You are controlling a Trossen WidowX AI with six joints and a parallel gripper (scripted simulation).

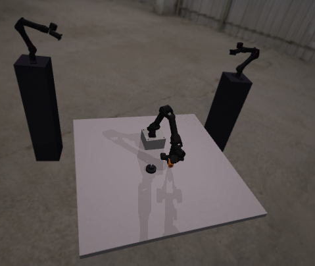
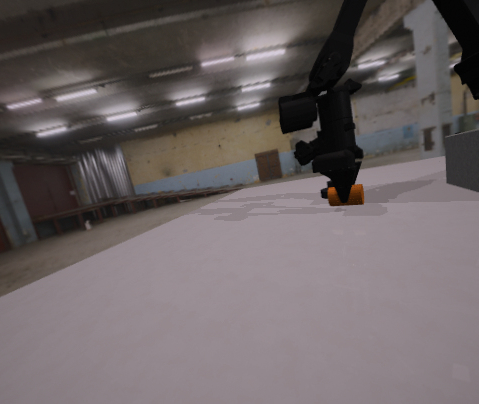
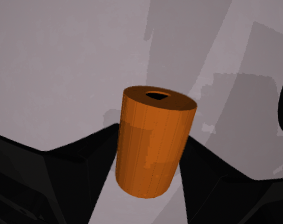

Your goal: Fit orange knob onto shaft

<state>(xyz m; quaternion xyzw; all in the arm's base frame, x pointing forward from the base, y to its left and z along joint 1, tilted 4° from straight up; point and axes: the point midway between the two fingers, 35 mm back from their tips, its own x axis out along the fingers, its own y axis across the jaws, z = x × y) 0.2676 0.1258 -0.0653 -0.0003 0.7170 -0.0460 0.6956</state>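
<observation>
My gripper tip is 10 mm past the orange knob and 10 mm below it. Also, from my gripper tip: silver shaft (40 mm ahead, 170 mm to the right, 10 mm above).
</observation>
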